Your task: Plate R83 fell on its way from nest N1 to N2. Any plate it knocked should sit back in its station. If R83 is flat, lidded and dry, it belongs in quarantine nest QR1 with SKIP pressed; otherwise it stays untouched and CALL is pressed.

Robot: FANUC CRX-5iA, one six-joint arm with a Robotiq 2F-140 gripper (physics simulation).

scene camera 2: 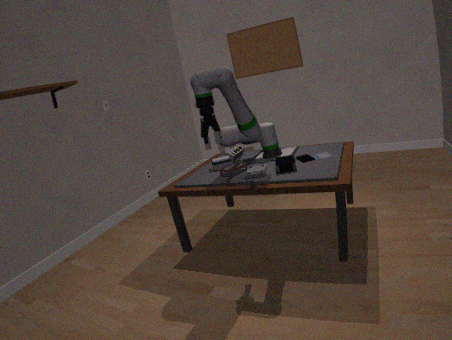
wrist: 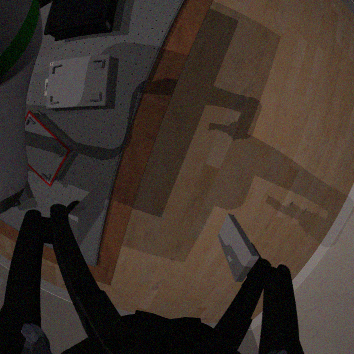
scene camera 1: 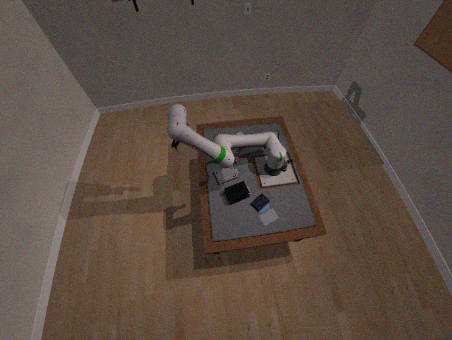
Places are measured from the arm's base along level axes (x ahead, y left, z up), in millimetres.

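Pixels of known places: gripper, fingertip midpoint: (scene camera 2: 213,146) (wrist: 165,211) (scene camera 1: 187,150); arm's base, origin of the base link: (scene camera 2: 272,155) (scene camera 1: 272,168).
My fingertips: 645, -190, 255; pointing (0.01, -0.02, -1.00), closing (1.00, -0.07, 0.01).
For each thing: its top centre in the pictures, then the offset to it from my fingertips, as dx, dy, dz. "spot": a spot on its surface instead.
- white nest with corner brackets, middle of its top: (wrist: 73,80) (scene camera 2: 255,168) (scene camera 1: 225,173) -247, +142, -227
- red-edged nest, middle of its top: (wrist: 35,148) (scene camera 2: 232,165) (scene camera 1: 229,153) -324, -26, -209
- dark plate-like piece, middle of its top: (scene camera 2: 305,157) (scene camera 1: 260,201) -434, +445, -241
- blue patch, surface spot: (scene camera 1: 264,208) spot: -449, +500, -253
- pale square, surface spot: (scene camera 2: 324,155) (scene camera 1: 267,217) spot: -443, +576, -247
- small panel with coloured buttons, middle of its top: (scene camera 2: 233,148) -690, -115, -171
- black block, middle of its top: (wrist: 75,5) (scene camera 2: 284,158) (scene camera 1: 237,190) -284, +328, -193
- white box, middle of its top: (scene camera 2: 220,158) -474, -155, -186
My gripper (scene camera 2: 213,142) (wrist: 165,211) is open and empty, high above the table's edge and the floor beside it. A white nest with corner brackets (scene camera 1: 226,174) (scene camera 2: 256,171) (wrist: 77,82) shows no plate on it. Beside it a red-edged nest (scene camera 2: 232,171) (wrist: 44,161) lies angled, partly hidden by the arm in the wrist view. A dark plate-like piece (scene camera 1: 260,202) (scene camera 2: 306,158) lies askew beside a blue patch (scene camera 1: 264,208) and a pale square (scene camera 1: 268,216) (scene camera 2: 324,155). A small panel with coloured buttons (scene camera 2: 236,150) stands at the back left. Labels, lid and wetness cannot be read.
A black block (scene camera 1: 236,192) (scene camera 2: 286,164) (wrist: 82,19) stands beside the white nest. A white box (scene camera 2: 220,160) is near the button panel. The arm's base stands on a wood-edged white board (scene camera 1: 280,180). The table has a brown rim (scene camera 1: 265,240) (scene camera 2: 260,190).
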